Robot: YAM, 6 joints.
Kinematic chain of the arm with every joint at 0, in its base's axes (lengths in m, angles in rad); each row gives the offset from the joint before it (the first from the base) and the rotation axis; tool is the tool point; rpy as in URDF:
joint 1: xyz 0 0 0.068 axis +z
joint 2: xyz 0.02 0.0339 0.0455 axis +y
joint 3: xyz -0.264 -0.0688 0 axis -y
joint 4: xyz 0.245 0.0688 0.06 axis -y
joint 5: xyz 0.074 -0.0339 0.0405 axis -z
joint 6: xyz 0.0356 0 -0.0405 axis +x
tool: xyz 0 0 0 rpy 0 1.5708 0
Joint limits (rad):
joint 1: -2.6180..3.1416
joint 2: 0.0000..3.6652
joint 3: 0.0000..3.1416
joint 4: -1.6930..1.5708
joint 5: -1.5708..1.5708
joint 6: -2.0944..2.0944
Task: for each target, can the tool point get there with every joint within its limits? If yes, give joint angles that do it. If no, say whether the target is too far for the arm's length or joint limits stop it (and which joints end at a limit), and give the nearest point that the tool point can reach.
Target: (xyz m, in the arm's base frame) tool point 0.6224 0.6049 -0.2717
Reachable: no: too far | nearest point 0.4230 0.4111 -0.1454 | short by 0.305 m
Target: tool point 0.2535 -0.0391 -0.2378
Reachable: yes | joints -0.0952 3.3896 1.8851 -1.1898 0.4290 0.7780
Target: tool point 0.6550 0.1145 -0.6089
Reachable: no: too far | nearest point 0.4503 0.0787 -0.3142 | short by 0.361 m
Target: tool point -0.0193 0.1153 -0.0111
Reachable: yes | joints 1.7520 2.6453 0.7323 -1.2346 0.0501 1.4127
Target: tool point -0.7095 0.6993 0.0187
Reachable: no: too far | nearest point -0.4579 0.4513 0.0530 | short by 0.355 m
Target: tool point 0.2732 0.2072 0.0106
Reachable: yes | joints 0.5640 2.2771 0.7957 0.7227 -0.9532 -0.6300
